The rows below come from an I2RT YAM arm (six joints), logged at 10 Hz.
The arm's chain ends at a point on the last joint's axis. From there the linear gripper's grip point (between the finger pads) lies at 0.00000 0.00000 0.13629 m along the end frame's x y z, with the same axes.
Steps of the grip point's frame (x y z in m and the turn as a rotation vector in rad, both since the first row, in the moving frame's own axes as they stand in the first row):
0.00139, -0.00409, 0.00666, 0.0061, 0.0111, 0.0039
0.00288, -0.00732, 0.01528, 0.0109, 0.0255, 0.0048
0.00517, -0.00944, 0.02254, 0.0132, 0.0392, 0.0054
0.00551, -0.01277, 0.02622, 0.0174, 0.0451, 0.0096
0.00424, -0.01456, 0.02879, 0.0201, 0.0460, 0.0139
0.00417, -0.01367, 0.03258, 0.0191, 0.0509, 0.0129
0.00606, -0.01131, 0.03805, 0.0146, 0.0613, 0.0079
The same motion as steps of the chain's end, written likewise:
-0.00012, -0.00326, 0.00667, 0.0061, 0.0111, 0.0039
-0.00060, -0.00584, 0.01533, 0.0109, 0.0255, 0.0048
-0.00018, -0.00766, 0.02266, 0.0132, 0.0392, 0.0054
-0.00065, -0.01043, 0.02638, 0.0174, 0.0451, 0.0096
-0.00205, -0.01187, 0.02896, 0.0201, 0.0460, 0.0139
-0.00278, -0.01111, 0.03278, 0.0191, 0.0509, 0.0129
-0.00230, -0.00935, 0.03832, 0.0146, 0.0613, 0.0079

